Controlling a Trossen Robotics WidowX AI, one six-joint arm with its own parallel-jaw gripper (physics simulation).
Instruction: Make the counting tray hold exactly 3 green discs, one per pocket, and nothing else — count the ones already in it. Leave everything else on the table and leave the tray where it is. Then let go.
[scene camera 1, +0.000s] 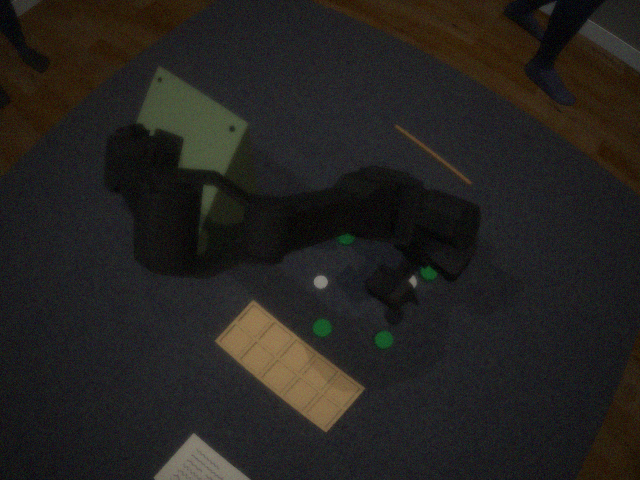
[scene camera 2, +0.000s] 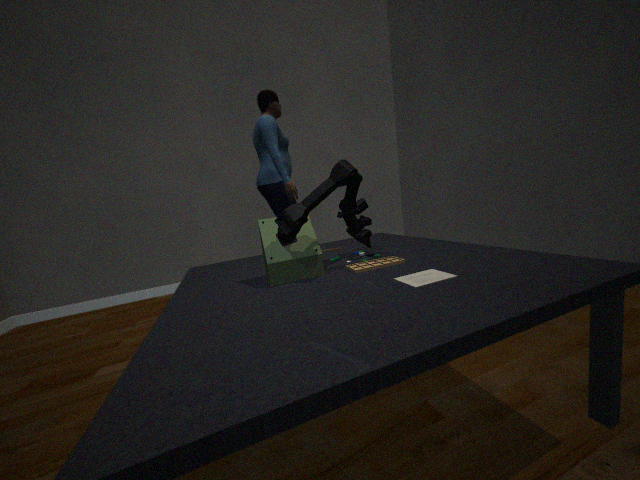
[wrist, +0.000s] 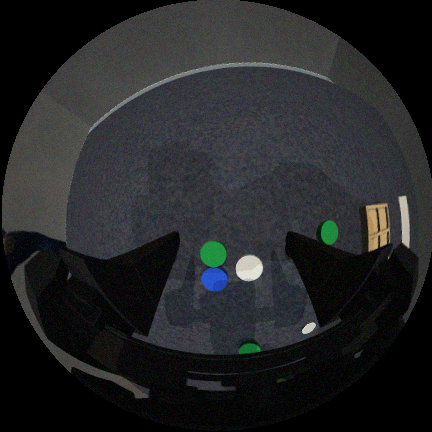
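The wooden counting tray (scene camera 1: 236, 339) (scene camera 2: 375, 265) (wrist: 371, 218) has two rows of pockets; no disc shows in them. My gripper (scene camera 1: 432, 289) (scene camera 2: 370, 245) (wrist: 234, 237) is open and empty above the table. In the wrist view a green disc (wrist: 213, 254) (scene camera 1: 428, 272), touching or nearly touching a blue disc (wrist: 214, 279), and a white disc (wrist: 249, 268) (scene camera 1: 413, 281) show between and below the fingers. Other green discs lie apart: one (scene camera 1: 321, 328) beside the tray, one (scene camera 1: 383, 339) (wrist: 329, 232) farther right, one (scene camera 1: 345, 239) (wrist: 249, 348) partly under the arm. Blue is hidden in the overhead view.
A second white disc (scene camera 1: 320, 282) (wrist: 309, 328) lies above the tray overhead. A dark round disc (scene camera 1: 394, 315) lies near one finger. An orange stick (scene camera 1: 433, 153), a green block (scene camera 1: 191, 124) (scene camera 2: 294, 276) behind the arm and a paper sheet (scene camera 1: 199, 462) (scene camera 2: 425, 277) are also there.
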